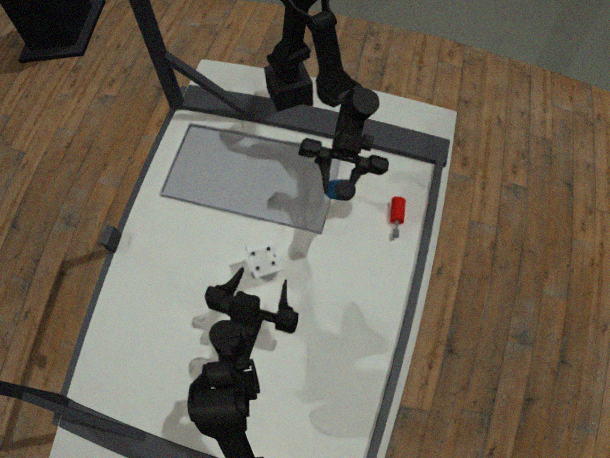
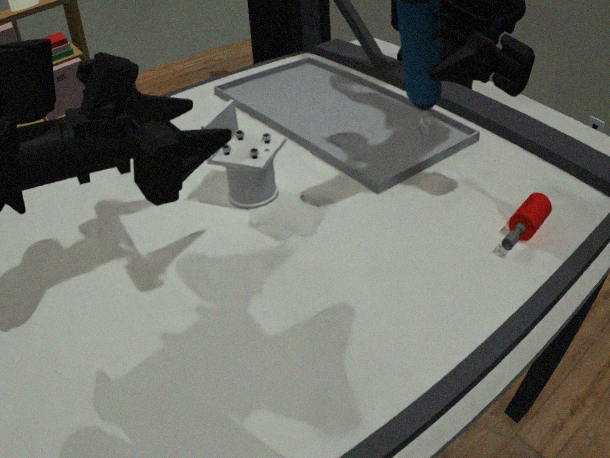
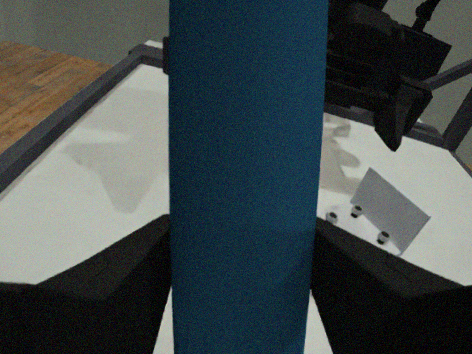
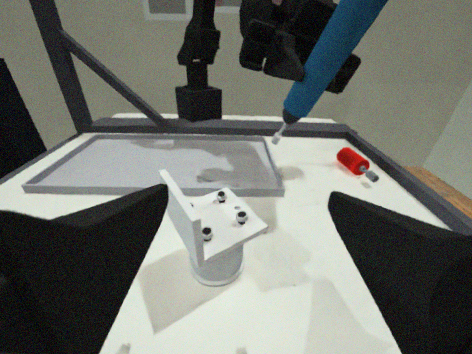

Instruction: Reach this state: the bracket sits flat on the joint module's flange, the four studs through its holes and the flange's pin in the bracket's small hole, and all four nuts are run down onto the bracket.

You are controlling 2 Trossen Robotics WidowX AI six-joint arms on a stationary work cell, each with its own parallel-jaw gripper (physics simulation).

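Where they show: left gripper, fingertip midpoint: (image 2: 414, 66) (image 3: 239, 228) (image 4: 317, 82); right gripper, fingertip midpoint: (image 1: 264, 274) (image 2: 210, 118) (image 3: 350, 135) (image 4: 249, 195); left arm's base, link origin: (image 1: 288, 74) (image 4: 197, 87).
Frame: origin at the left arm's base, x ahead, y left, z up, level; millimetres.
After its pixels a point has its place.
Note:
The white angled bracket (image 1: 262, 259) @[x 443, y -208, z -35 mm] (image 2: 246, 144) @[x 437, y -210, z -35 mm] (image 3: 392, 210) @[x 436, y -235, z -10 mm] (image 4: 222, 218) @[x 448, y -201, z -35 mm] sits on the grey cylindrical joint module (image 2: 251, 185) @[x 469, y -193, z -69 mm] (image 4: 217, 265) @[x 469, y -220, z -68 mm], its flap upright at one side. Four studs with ring-like nuts stand through its plate; how far down each nut sits is too small to tell. I cannot tell whether the pin is in the small hole. My left gripper (image 1: 340, 189) @[x 399, y -24, z 67 mm] (image 3: 239, 228) @[x 399, y -24, z 67 mm] is shut on the blue-handled driver (image 2: 420, 50) @[x 424, y -16, z 95 mm] (image 4: 305, 95) @[x 391, y -34, z 50 mm], held above the table beyond the bracket, socket tip pointing down. My right gripper (image 1: 264, 275) @[x 499, y -215, z 32 mm] (image 2: 211, 119) @[x 499, y -215, z 32 mm] (image 4: 249, 195) @[x 499, y -215, z 32 mm] is open and empty beside the bracket.
A grey shallow tray (image 1: 215, 170) @[x 155, y -250, z -97 mm] (image 2: 300, 85) @[x 115, y -257, z -97 mm] (image 4: 125, 160) @[x 151, y -244, z -97 mm] lies beyond the joint module. A red-handled tool (image 1: 397, 210) @[x 423, y 126, z -68 mm] (image 2: 532, 215) @[x 438, y 129, z -68 mm] (image 4: 352, 160) @[x 425, y 113, z -74 mm] with a grey shaft lies near the table's dark edge rail. Dark frame posts stand at the table's far corner.

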